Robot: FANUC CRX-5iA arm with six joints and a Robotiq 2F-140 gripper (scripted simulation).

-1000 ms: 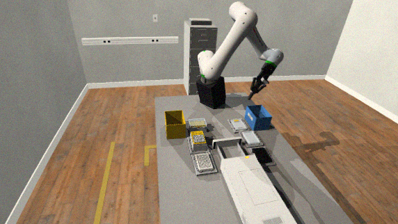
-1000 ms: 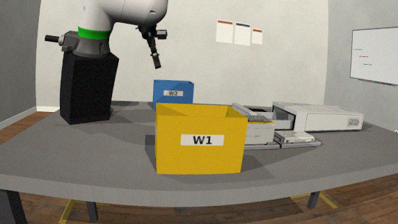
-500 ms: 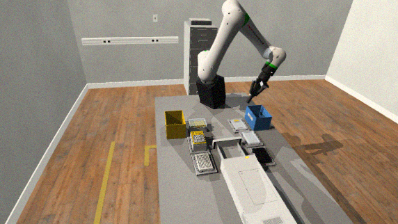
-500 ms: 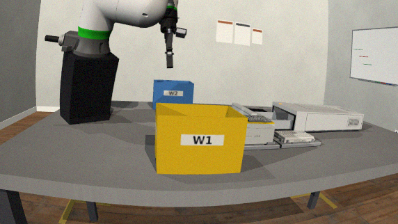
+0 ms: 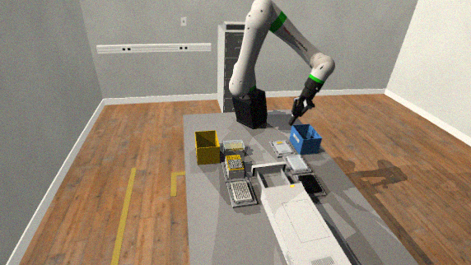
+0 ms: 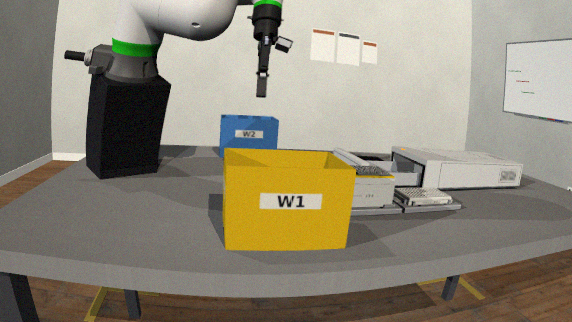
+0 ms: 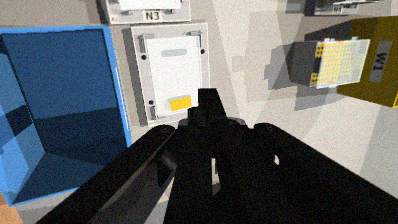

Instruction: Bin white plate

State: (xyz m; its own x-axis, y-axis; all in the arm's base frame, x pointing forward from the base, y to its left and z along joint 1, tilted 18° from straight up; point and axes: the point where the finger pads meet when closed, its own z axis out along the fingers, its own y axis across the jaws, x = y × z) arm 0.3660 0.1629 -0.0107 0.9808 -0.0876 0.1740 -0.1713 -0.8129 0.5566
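The white plate lies 41 cm to the right of my hand, 29 cm ahead of it and 20 cm below it. Also, from my hand: black plate: 33 cm ahead, 20 cm below, 3 cm to the right; blue bin W2: 18 cm below, 13 cm to the left, 1 cm behind; pale plate: 20 cm below, 15 cm ahead, 1 cm to the right.
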